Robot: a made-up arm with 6 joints. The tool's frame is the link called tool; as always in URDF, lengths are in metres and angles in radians. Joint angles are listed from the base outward.
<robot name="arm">
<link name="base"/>
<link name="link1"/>
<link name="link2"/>
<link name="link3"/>
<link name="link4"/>
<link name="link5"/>
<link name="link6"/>
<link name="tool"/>
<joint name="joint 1" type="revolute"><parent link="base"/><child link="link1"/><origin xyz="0 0 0.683" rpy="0 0 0"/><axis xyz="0 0 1"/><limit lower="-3.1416" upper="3.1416"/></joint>
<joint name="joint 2" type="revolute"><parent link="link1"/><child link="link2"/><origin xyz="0.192 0 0" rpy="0 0 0"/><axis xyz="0 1 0"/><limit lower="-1.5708" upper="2.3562"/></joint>
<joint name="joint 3" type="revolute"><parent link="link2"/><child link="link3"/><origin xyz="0 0 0.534" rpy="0 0 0"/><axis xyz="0 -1 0"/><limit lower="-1.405" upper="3.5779"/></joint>
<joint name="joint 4" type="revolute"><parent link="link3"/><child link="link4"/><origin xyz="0 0 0.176" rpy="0 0 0"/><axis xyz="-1 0 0"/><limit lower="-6.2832" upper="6.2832"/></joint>
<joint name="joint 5" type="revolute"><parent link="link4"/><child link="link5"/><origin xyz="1.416 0 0" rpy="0 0 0"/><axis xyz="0 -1 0"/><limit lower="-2.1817" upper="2.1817"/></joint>
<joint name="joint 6" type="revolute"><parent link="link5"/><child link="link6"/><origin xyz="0.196 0 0" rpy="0 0 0"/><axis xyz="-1 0 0"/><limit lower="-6.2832" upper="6.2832"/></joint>
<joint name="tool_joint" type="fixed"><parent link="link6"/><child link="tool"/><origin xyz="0 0 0" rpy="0 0 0"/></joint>
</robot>
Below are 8 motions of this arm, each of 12 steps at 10 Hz.
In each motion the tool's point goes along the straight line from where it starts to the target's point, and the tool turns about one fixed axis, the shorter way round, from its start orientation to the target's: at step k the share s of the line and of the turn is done. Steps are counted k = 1, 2, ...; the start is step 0. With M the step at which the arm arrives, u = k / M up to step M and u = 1 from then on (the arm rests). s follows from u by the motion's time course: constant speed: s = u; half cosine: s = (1 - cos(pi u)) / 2; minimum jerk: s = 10 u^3 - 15 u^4 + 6 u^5.
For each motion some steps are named. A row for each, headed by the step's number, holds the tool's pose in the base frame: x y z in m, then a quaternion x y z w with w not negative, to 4 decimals.
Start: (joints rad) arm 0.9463 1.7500 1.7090 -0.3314 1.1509 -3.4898
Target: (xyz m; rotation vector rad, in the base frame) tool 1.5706 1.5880 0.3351 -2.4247 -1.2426 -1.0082
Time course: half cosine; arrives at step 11
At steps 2, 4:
2: 1.3665 1.7574 0.8289 -0.7279 -0.3714 -0.3446 0.4621
4: 1.4137 1.7182 0.7147 -0.7604 -0.3885 -0.3487 0.3863

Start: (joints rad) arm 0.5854 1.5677 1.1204 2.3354 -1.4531 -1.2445
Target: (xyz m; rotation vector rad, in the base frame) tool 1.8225 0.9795 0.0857 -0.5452 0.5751 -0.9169
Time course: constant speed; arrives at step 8
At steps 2, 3, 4, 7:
2: 1.8627 1.0513 0.2782 -0.4487 -0.0441 -0.3673 0.8135
3: 1.8560 1.0393 0.2461 -0.4203 0.0091 -0.3818 0.8231
4: 1.8493 1.0274 0.2141 -0.3903 0.0622 -0.3948 0.8294
7: 1.8292 0.9915 0.1178 -0.2916 0.2193 -0.4244 0.8287

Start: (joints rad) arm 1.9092 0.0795 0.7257 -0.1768 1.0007 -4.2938
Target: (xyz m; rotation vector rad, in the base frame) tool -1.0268 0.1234 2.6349 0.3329 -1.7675 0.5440
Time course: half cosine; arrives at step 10
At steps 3, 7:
3: -0.5182 0.9659 2.4499 0.0407 -0.6768 0.0502 0.7333
7: -0.8948 0.3421 2.5869 0.1172 -0.7430 0.1872 0.6319

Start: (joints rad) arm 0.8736 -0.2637 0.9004 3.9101 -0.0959 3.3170
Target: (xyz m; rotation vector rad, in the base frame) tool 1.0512 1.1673 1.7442 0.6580 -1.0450 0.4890
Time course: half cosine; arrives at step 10
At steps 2, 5, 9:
2: 0.3911 0.4769 2.6568 -0.0859 -0.6327 0.1028 0.7627
5: 0.6863 0.7857 2.2487 0.0916 -0.5804 0.1623 0.7927
9: 1.0333 1.1486 1.7689 0.2952 -0.4903 0.2240 0.7888

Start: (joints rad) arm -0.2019 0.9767 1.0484 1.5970 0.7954 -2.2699
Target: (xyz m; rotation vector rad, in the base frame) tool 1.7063 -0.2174 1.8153 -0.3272 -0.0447 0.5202
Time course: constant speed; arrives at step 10
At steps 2, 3, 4, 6, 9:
2: 2.0655 -0.2822 1.3751 0.2103 0.0573 0.2825 0.9342
3: 2.0206 -0.2741 1.4301 0.1644 0.0476 0.2814 0.9442
4: 1.9757 -0.2660 1.4852 0.1182 0.0378 0.2797 0.9520
6: 1.8859 -0.2498 1.5952 0.0251 0.0180 0.2743 0.9612
9: 1.7512 -0.2255 1.7603 -0.1148 -0.0120 0.2615 0.9583

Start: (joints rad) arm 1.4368 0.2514 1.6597 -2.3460 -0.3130 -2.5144
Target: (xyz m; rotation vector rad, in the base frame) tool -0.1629 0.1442 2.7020 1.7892 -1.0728 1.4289
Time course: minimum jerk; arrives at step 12
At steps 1, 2, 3, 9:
1: 0.0057 0.3700 2.8163 0.0243 -0.7829 0.0056 0.6217
2: 0.0005 0.3631 2.8128 0.0485 -0.7823 0.0252 0.6205
3: -0.0110 0.3477 2.8050 0.1024 -0.7782 0.0689 0.6157
9: -0.1454 0.1677 2.7139 0.6299 -0.4732 0.5014 0.3577

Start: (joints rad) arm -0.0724 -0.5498 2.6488 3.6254 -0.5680 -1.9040
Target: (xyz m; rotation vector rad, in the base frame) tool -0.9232 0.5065 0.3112 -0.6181 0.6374 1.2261
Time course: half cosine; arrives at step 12
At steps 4, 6, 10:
4: -1.4626 0.2528 0.6623 -0.1522 0.5557 0.6971 0.4267
6: -1.2828 0.3374 0.5453 -0.1997 0.4768 0.6646 0.5395
10: -0.9714 0.4838 0.3426 -0.2709 0.3162 0.5738 0.7053

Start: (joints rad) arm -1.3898 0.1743 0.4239 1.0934 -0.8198 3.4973
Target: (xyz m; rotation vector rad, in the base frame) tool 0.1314 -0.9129 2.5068 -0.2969 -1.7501 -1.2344
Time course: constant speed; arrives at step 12
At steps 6, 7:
6: 0.1614 -1.3331 2.1026 0.1559 -0.7052 -0.5736 0.3864
7: 0.1564 -1.2631 2.1700 0.1101 -0.7112 -0.5654 0.4030

